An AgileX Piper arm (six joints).
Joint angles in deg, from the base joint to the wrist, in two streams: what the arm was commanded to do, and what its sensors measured. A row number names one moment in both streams.
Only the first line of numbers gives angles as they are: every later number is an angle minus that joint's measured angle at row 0.
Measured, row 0:
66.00 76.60 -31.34 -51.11 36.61 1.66
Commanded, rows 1 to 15:
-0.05 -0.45 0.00 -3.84 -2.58 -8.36
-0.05 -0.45 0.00 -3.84 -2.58 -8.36
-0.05 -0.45 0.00 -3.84 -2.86 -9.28
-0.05 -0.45 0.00 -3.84 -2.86 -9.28
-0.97 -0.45 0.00 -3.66 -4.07 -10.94
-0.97 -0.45 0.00 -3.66 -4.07 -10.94
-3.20 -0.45 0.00 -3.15 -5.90 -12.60
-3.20 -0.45 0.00 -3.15 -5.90 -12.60
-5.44 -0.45 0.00 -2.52 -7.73 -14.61
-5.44 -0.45 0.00 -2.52 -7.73 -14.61
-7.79 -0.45 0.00 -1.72 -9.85 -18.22
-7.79 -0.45 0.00 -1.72 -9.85 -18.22
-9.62 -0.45 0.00 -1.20 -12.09 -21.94
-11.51 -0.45 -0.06 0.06 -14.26 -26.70
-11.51 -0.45 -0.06 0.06 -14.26 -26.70
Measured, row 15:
-9.11 0.00 0.00 1.03 -9.91 -20.11
